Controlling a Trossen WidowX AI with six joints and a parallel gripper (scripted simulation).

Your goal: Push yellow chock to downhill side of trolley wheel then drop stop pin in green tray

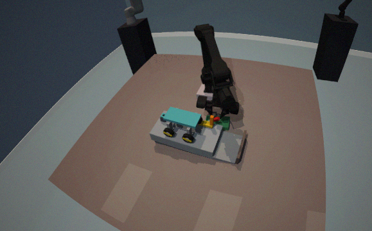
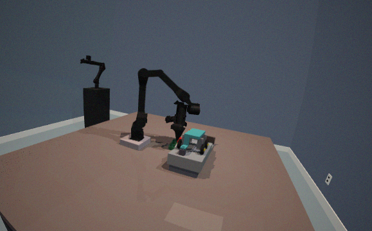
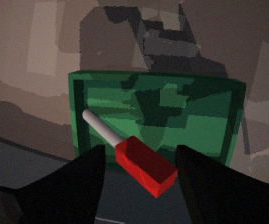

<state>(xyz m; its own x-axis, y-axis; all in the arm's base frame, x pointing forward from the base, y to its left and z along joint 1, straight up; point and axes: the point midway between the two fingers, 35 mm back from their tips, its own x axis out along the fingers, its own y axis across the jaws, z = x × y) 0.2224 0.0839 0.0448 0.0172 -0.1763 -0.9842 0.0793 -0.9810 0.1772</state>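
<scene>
My gripper tip is now 1 cm short of the red-headed stop pin, 1 cm to the left of it and 1 cm above it. From my gripper tip the other things lie so: green tray (5 cm below); yellow chock (7 cm ahead, 2 cm to the right, 3 cm above); grey step (13 cm ahead, 8 cm to the left, 5 cm below).
</scene>
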